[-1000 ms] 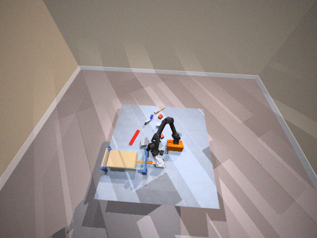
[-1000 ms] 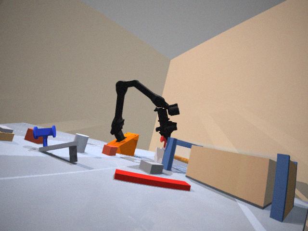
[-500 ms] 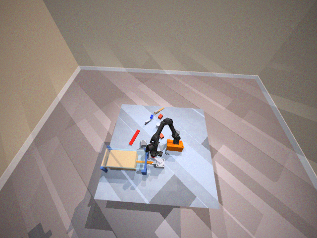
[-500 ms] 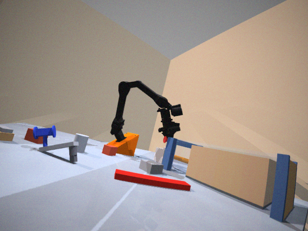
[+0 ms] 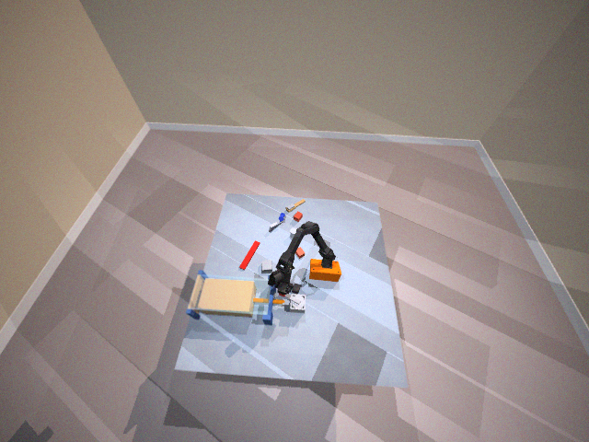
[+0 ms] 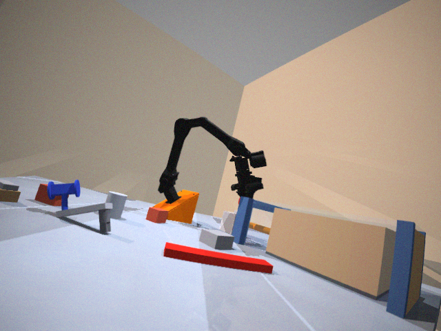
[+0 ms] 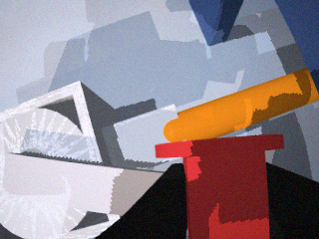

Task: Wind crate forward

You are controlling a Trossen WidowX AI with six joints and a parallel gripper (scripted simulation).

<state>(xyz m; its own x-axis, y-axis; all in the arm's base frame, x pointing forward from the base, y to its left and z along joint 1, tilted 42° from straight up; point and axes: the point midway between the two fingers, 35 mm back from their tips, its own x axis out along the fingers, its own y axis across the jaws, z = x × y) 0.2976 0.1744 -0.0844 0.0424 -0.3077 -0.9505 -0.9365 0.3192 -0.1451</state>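
Right now my gripper tip is 4 cm past the red-knobbed winch handle and 3 cm above it. The rest, counted from my gripper tip: red knob: 1 cm behind, 2 cm to the right; blue frame: 7 cm ahead, 2 cm to the left, 3 cm below; winch: 11 cm behind, 3 cm to the left, 10 cm below.
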